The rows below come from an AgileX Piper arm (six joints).
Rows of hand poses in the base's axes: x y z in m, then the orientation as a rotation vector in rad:
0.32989, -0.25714, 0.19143, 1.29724, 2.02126, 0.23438
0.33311, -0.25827, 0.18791, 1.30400, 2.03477, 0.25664
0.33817, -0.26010, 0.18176, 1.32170, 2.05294, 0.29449
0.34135, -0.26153, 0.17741, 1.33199, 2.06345, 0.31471
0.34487, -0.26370, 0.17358, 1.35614, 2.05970, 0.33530
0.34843, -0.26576, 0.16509, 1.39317, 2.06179, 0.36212
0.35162, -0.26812, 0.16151, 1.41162, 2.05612, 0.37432
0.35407, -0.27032, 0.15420, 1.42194, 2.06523, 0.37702
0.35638, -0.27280, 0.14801, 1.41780, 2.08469, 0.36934
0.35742, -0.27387, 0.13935, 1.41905, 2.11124, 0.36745
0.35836, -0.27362, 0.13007, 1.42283, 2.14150, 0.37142
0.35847, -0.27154, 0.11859, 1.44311, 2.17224, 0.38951
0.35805, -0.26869, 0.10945, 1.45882, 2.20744, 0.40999
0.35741, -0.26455, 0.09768, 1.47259, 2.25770, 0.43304
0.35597, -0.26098, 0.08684, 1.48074, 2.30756, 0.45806
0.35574, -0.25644, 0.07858, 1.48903, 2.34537, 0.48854
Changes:
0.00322, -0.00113, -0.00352, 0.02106, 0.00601, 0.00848
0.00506, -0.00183, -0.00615, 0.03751, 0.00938, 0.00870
0.00318, -0.00143, -0.00435, 0.02059, 0.00619, 0.00455
0.00352, -0.00217, -0.00383, 0.02381, 0.00123, -0.00960
0.00356, -0.00206, -0.00849, 0.03534, 0.00979, -0.01201
0.00319, -0.00236, -0.00358, 0.01523, 0.00040, -0.00946
0.00245, -0.00220, -0.00731, 0.00885, 0.01065, -0.00020
0.00231, -0.00248, -0.00619, -0.00207, 0.01487, 0.00995
0.00104, -0.00107, -0.00866, 0.00607, 0.02087, 0.01192
0.00094, 0.00025, -0.00928, 0.01206, 0.02305, 0.01362
0.00011, 0.00208, -0.01148, 0.02862, 0.02696, 0.00814
-0.00042, 0.00285, -0.00914, 0.02929, 0.02755, 0.01309
-0.00064, 0.00414, -0.01177, 0.03408, 0.03718, 0.02171
-0.00144, 0.00357, -0.01084, 0.03298, 0.03393, 0.02433
-0.00023, 0.00454, -0.00826, 0.03325, 0.02424, 0.01887

